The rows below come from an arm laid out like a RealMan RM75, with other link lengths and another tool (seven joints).
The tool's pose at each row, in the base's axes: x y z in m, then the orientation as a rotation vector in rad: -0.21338 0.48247 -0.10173 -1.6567 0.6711 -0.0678; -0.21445 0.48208 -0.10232 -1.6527 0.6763 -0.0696; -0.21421 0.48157 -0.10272 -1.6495 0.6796 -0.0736; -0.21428 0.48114 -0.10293 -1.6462 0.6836 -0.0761; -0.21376 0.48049 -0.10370 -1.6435 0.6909 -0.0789; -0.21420 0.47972 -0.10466 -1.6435 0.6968 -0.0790; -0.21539 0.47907 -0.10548 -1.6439 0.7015 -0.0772
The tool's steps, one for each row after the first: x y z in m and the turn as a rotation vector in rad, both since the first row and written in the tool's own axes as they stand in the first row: -0.00051 0.00097 -0.00066 0.0032 0.0038 0.0033; 0.00005 0.00127 -0.00093 0.0065 0.0079 0.0041; 0.00026 0.00151 -0.00129 0.0095 0.0115 0.0061; 0.00123 0.00205 -0.00149 0.0113 0.0174 0.0099; 0.00153 0.00314 -0.00215 0.0102 0.0211 0.0135; 0.00111 0.00438 -0.00303 0.0085 0.0229 0.0173
